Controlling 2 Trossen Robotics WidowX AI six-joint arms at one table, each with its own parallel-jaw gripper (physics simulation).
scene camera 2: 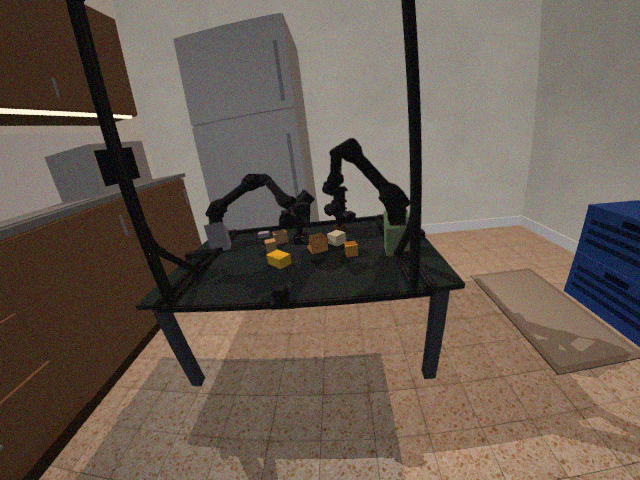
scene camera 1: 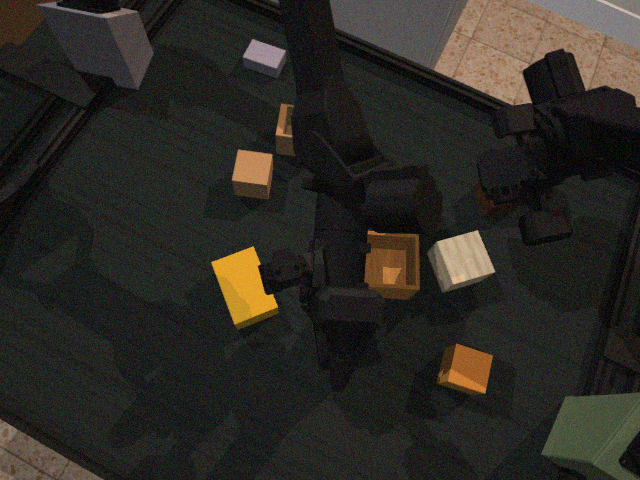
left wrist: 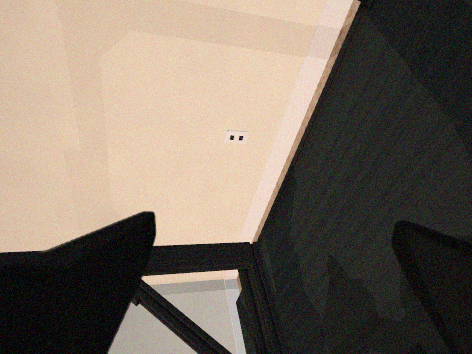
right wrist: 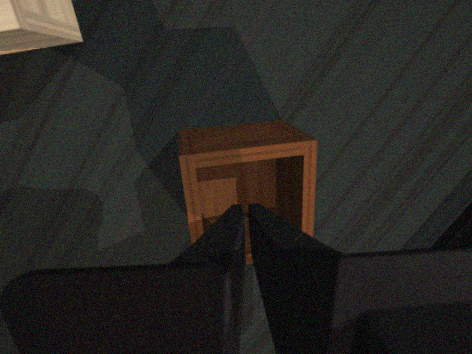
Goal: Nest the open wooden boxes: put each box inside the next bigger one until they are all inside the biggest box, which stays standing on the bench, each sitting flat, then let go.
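Seen in the pictures: left gripper, fingertip midpoint: [scene camera 2: 308, 235] [scene camera 1: 330, 379] [left wrist: 273, 227]; right gripper, fingertip midpoint: [scene camera 2: 339, 226] [scene camera 1: 504, 191] [right wrist: 245, 215]; left arm's base, link origin: [scene camera 2: 215, 226] [scene camera 1: 89, 7]; right arm's base, link origin: [scene camera 2: 396, 219].
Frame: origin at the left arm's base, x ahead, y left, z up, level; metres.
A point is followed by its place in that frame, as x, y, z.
The biggest open wooden box [scene camera 1: 391, 240] {0.492, -0.215, -0.082} [scene camera 2: 317, 243] {0.490, -0.288, -0.079} stands upright mid-table. A medium open box [scene camera 1: 285, 129] {0.304, -0.067, -0.101} [scene camera 2: 281, 235] {0.337, -0.095, -0.081} stands farther back, partly hidden by the left arm. The small dark box [right wrist: 248, 154] {0.622, -0.104, -0.086} [scene camera 1: 484, 205] {0.625, -0.115, -0.108} stands upright at the right, mostly hidden under the right arm in scene camera 1. My right gripper [right wrist: 246, 208] {0.646, -0.095, -0.087} [scene camera 1: 499, 190] {0.646, -0.095, -0.087} [scene camera 2: 339, 216] {0.646, -0.095, -0.087} is shut, its tips low over the small box's near wall. My left gripper [scene camera 2: 298, 210] is open and empty, held above the table beside the biggest box; its wrist view shows only the wall and a table corner.
Solid blocks lie around: a tan cube [scene camera 1: 252, 173] {0.280, -0.164, -0.075}, a yellow block [scene camera 1: 244, 286] {0.312, -0.325, -0.080}, a cream block [scene camera 1: 461, 261] {0.590, -0.225, -0.074} [right wrist: 67, 21] {0.603, -0.176, -0.113}, an orange block [scene camera 1: 466, 369] {0.615, -0.367, -0.075} and a lilac block [scene camera 1: 264, 57] {0.239, 0.057, -0.100}. The arm bases stand at the far left [scene camera 1: 113, 43] {0.045, -0.039, -0.018} and right edges.
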